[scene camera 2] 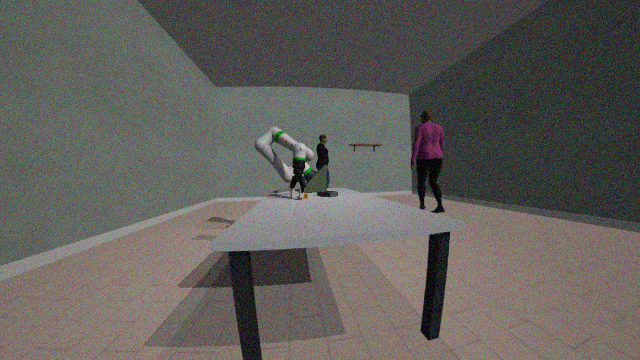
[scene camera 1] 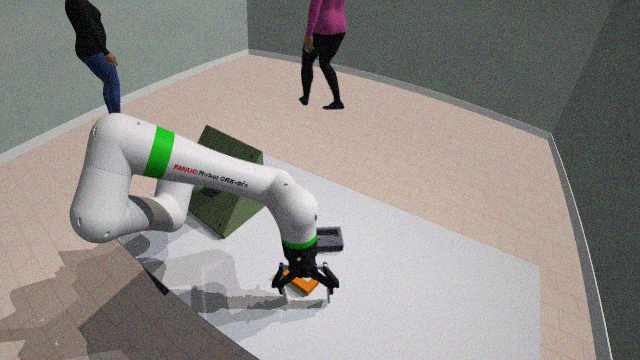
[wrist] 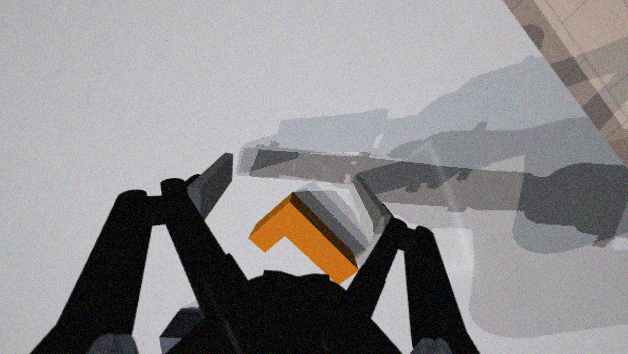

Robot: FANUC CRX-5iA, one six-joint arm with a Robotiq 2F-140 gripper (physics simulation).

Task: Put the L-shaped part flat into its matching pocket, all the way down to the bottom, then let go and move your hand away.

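Places are measured from the arm's base along level axes (x ahead, y left, z up), in metres.
Pixels of known places: gripper, fingertip midpoint: (scene camera 2: 296, 197) (scene camera 1: 307, 300) (wrist: 294, 177); arm's base, origin of the base link: (scene camera 2: 312, 177).
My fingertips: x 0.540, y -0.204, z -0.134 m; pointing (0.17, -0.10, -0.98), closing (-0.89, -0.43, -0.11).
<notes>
Ahead of a thing's pixels: the offset from my fingertips to its top centre. Level surfaces: height alone.
The orange L-shaped part @[0.057 m back, 0.057 m left, 0.022 m up] (scene camera 1: 309, 287) (scene camera 2: 306, 196) (wrist: 320, 243) lies flat on the white table, its outer corner pointing up in the wrist view. My gripper (scene camera 1: 307, 296) (scene camera 2: 296, 196) (wrist: 294, 177) is open, with its fingers wide apart on either side of the part and nothing held. In the wrist view the part lies between and below the fingertips, its lower end close to the right finger. The dark grey pocket tray @[0.067 m back, 0.246 m left, 0.029 m up] (scene camera 1: 331, 248) (scene camera 2: 328, 193) stands behind the part in scene camera 1, partly hidden by the arm; its pocket shape is not clear.
The white table @[0.008 m down] (scene camera 1: 425, 280) (scene camera 2: 350, 220) carries a dark green wedge-shaped block (scene camera 1: 242, 215) (scene camera 2: 318, 182) by the arm's base. A person in a pink top (scene camera 1: 330, 20) (scene camera 2: 429, 140) and a person in black (scene camera 1: 87, 30) (scene camera 2: 322, 152) stand on the floor beyond the table.
</notes>
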